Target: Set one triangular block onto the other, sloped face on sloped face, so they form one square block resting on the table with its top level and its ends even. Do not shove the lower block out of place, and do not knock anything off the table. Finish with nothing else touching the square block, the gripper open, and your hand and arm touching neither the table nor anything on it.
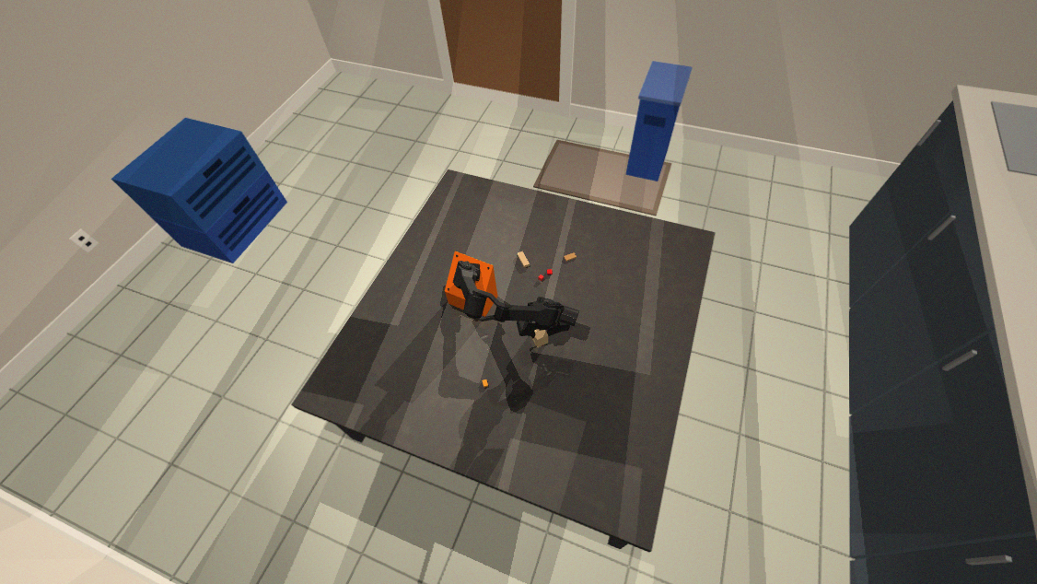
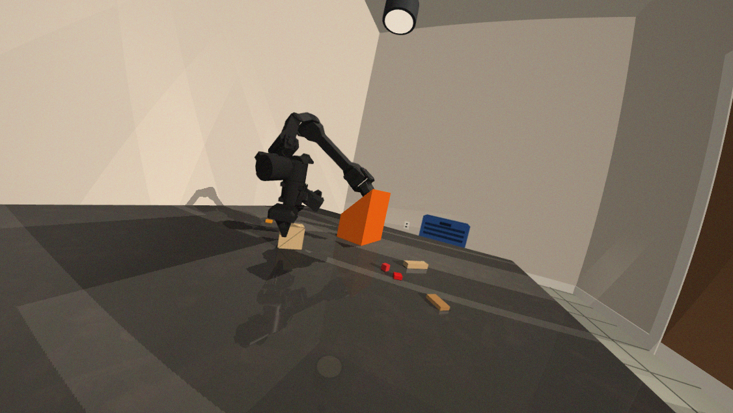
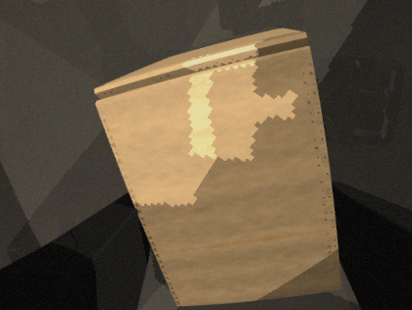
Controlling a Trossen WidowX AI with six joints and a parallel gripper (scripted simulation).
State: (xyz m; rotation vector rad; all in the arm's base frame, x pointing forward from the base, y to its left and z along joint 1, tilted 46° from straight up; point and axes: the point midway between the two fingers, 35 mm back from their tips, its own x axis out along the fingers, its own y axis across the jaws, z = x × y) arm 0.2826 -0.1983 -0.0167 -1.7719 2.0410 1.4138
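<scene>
My gripper tip is 10 mm below the tan triangular block.
</scene>
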